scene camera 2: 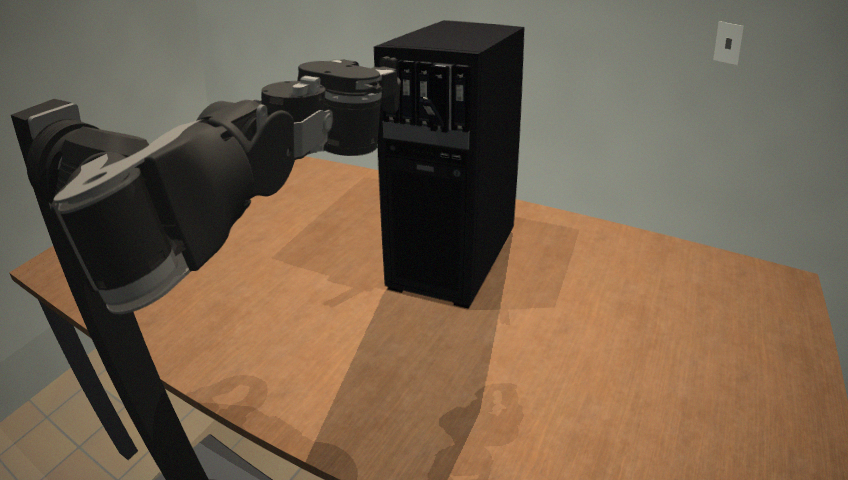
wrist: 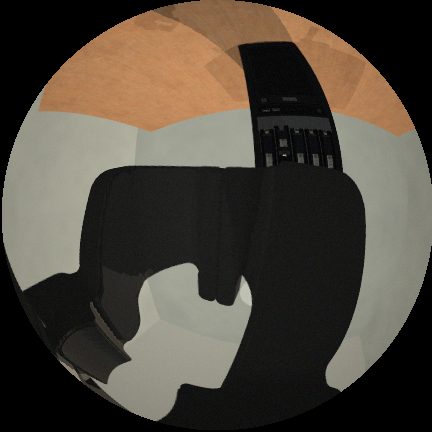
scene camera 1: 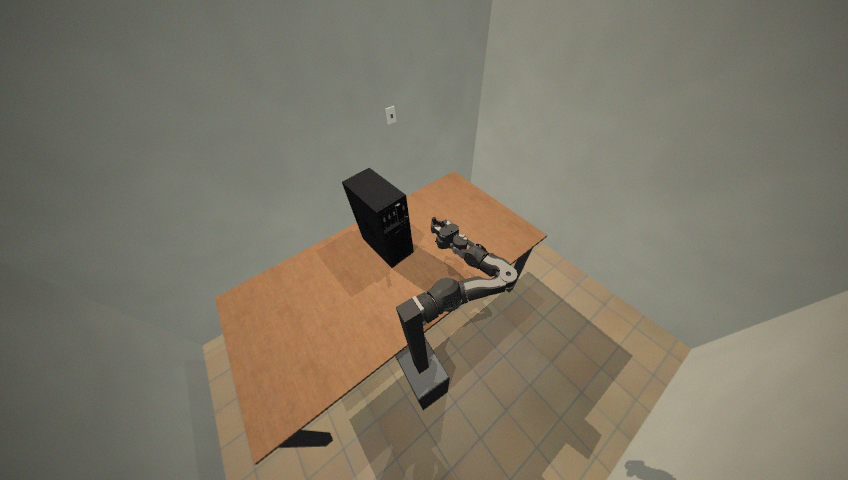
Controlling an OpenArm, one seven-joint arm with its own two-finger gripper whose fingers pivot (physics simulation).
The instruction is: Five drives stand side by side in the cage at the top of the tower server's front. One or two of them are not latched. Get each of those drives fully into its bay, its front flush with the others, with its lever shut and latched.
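The black tower server (scene camera 1: pixel 373 223) (scene camera 2: pixel 425 231) (wrist: pixel 272 72) stands upright on the table, five drives side by side in its top cage. In scene camera 2, the fourth drive from the left (scene camera 2: pixel 440 89) (wrist: pixel 282 134) stands out past its neighbours, its pale side showing. Its lever (scene camera 2: pixel 429 109) is swung outward. The second (scene camera 2: pixel 407 89), third (scene camera 2: pixel 423 89) and fifth (scene camera 2: pixel 460 89) drives look flush with levers shut; the leftmost is mostly hidden behind the gripper. My gripper (scene camera 1: pixel 435 225) (scene camera 2: pixel 390 86) (wrist: pixel 227 237) is shut and empty, at cage height, apart from the server's front.
The wooden table (scene camera 1: pixel 321 315) (scene camera 2: pixel 642 333) (wrist: pixel 100 75) carries the server. The arm's post (scene camera 1: pixel 414 339) (scene camera 2: pixel 127 356) stands at the table's front edge. The arm reaches in from the left in scene camera 2. A wall plate (scene camera 1: pixel 390 114) (scene camera 2: pixel 727 42) is on the wall behind.
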